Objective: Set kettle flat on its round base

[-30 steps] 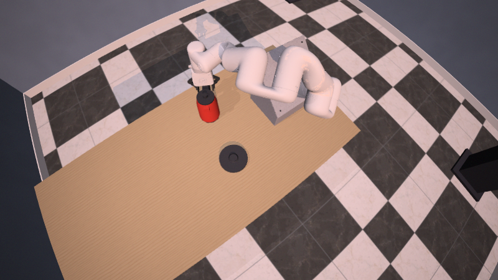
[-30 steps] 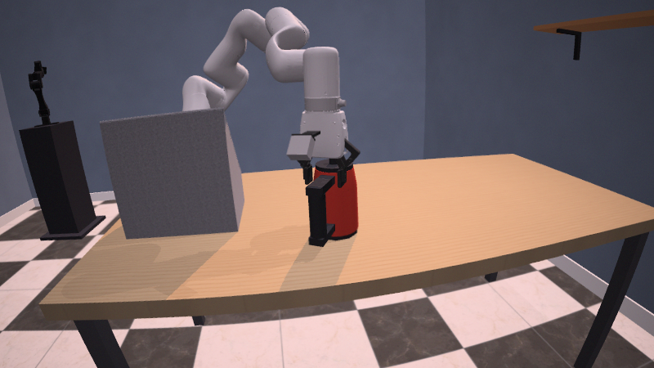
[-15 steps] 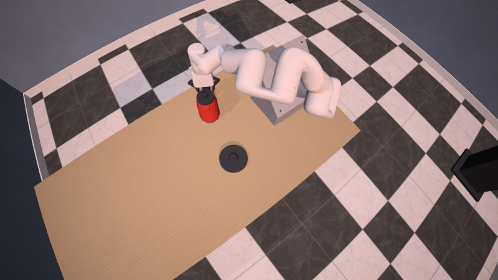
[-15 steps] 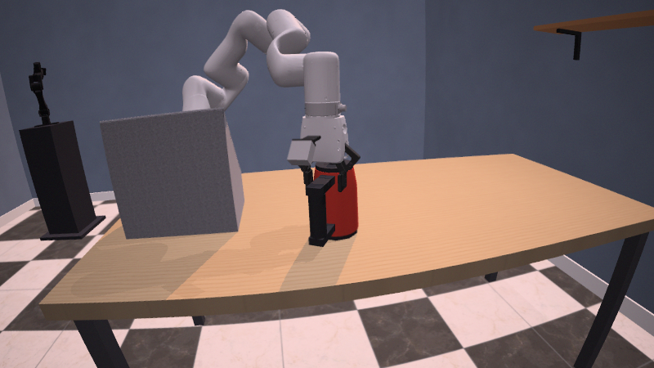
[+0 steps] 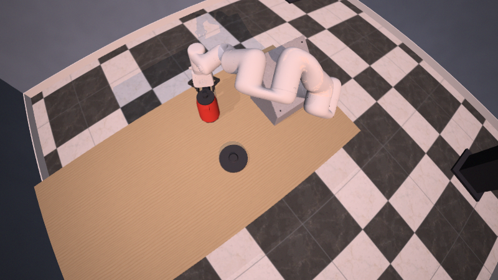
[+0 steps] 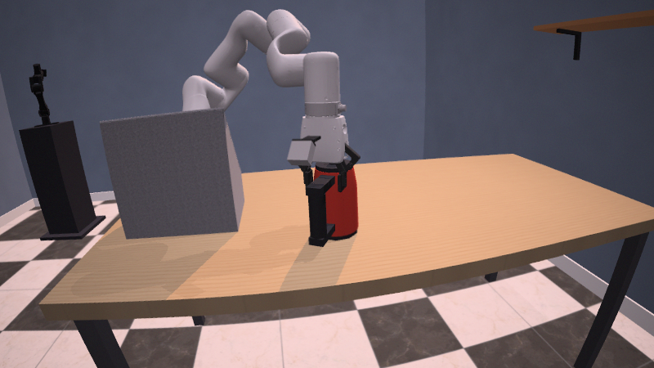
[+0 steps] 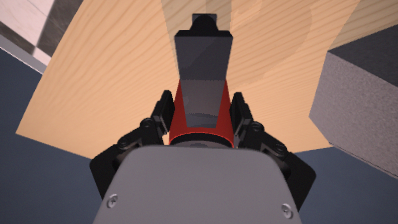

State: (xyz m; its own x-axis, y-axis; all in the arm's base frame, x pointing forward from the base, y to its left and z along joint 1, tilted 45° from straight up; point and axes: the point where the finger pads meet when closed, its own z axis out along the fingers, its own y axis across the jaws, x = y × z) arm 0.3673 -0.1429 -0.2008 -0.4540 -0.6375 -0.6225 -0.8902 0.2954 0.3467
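Right now the kettle is 60 mm below my hand, 30 mm to the left of it and 10 mm ahead of it. Round my hand: round black base (360 mm to the left, 140 mm below, 60 mm ahead).
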